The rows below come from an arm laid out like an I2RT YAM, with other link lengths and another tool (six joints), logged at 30 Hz.
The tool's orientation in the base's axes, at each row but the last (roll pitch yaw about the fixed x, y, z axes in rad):
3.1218, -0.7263, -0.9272
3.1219, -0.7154, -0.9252
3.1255, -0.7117, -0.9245
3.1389, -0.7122, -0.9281
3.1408, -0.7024, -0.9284
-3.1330, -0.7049, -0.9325
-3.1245, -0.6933, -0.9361
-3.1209, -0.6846, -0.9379
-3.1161, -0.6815, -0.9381
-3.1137, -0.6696, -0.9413
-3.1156, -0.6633, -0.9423
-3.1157, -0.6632, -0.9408
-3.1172, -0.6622, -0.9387
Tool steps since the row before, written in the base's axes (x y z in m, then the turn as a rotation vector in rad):
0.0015, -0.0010, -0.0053, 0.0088, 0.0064, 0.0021
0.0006, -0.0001, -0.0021, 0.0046, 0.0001, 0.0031
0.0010, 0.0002, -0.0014, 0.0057, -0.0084, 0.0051
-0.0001, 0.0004, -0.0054, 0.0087, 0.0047, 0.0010
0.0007, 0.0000, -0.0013, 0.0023, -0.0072, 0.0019
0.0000, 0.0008, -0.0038, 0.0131, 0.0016, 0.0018
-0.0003, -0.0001, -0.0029, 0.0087, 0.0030, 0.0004
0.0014, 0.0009, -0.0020, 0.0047, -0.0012, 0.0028
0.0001, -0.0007, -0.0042, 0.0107, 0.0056, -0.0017
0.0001, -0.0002, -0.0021, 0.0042, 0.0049, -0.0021
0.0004, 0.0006, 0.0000, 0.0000, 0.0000, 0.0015
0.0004, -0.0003, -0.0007, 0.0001, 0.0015, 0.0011
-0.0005, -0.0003, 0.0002, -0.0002, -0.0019, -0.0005
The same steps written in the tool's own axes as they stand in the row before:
-0.0022, -0.0007, 0.0051, 0.0015, -0.0108, -0.0017
-0.0010, -0.0005, 0.0019, 0.0041, -0.0037, -0.0007
-0.0006, -0.0009, 0.0013, 0.0110, 0.0005, 0.0028
-0.0038, -0.0002, 0.0038, 0.0018, -0.0098, 0.0002
-0.0005, -0.0006, 0.0013, 0.0067, 0.0025, 0.0032
-0.0030, -0.0005, 0.0025, 0.0061, -0.0114, 0.0030
-0.0019, 0.0003, 0.0022, 0.0024, -0.0088, 0.0016
-0.0012, -0.0016, 0.0016, 0.0047, -0.0031, 0.0003
-0.0022, 0.0004, 0.0036, 0.0003, -0.0119, 0.0028
-0.0011, 0.0001, 0.0018, -0.0025, -0.0063, 0.0009
-0.0002, -0.0007, -0.0001, 0.0009, 0.0000, -0.0012
-0.0001, -0.0001, 0.0008, -0.0002, -0.0010, -0.0016
0.0001, 0.0006, -0.0002, 0.0008, 0.0013, 0.0012

